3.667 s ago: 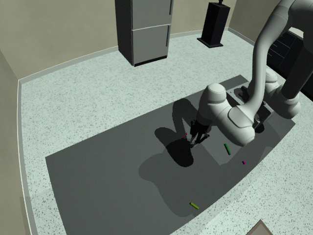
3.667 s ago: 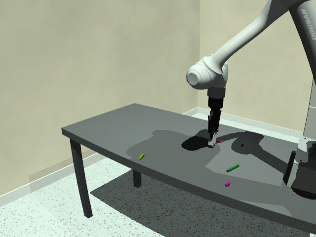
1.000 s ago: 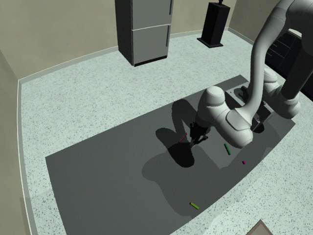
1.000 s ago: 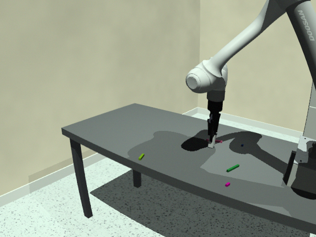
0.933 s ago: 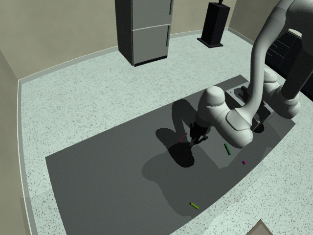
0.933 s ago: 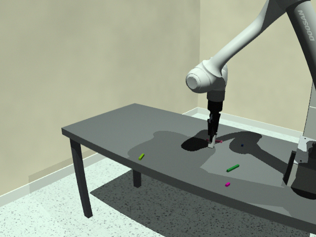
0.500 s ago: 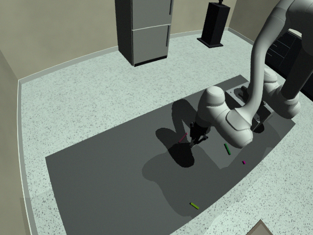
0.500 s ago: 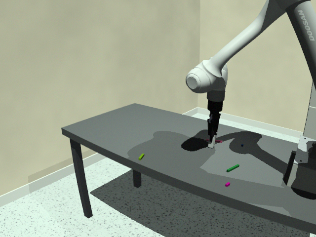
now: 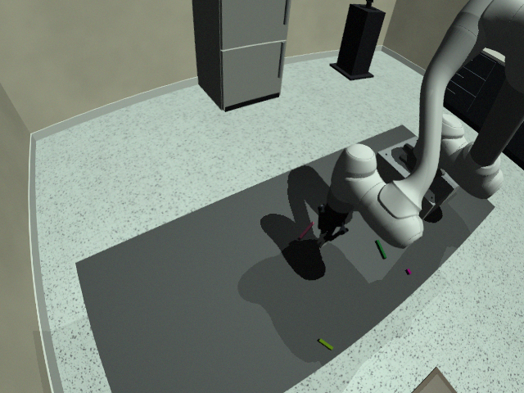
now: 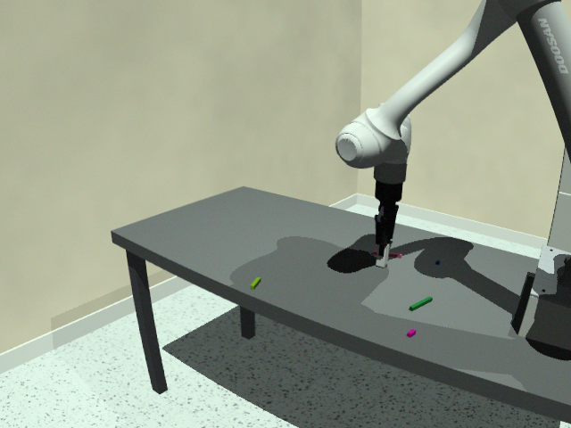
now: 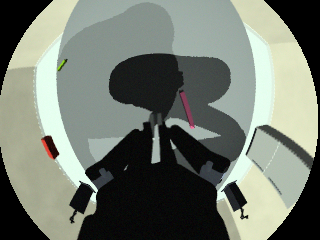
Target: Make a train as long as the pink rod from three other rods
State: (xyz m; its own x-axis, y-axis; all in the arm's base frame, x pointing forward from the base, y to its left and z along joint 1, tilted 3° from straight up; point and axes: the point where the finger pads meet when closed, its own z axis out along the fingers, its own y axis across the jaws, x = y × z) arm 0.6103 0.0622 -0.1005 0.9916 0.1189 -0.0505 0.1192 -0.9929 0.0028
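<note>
My gripper is now 13 cm past the blue rod, 12 cm to the left of it and 3 cm above it. From my hand the other things lie so: pink rod (2 cm ahead, 7 cm to the right, 3 cm below); grey rod (3 cm below); green rod (20 cm behind, 13 cm to the left, 3 cm below).
</note>
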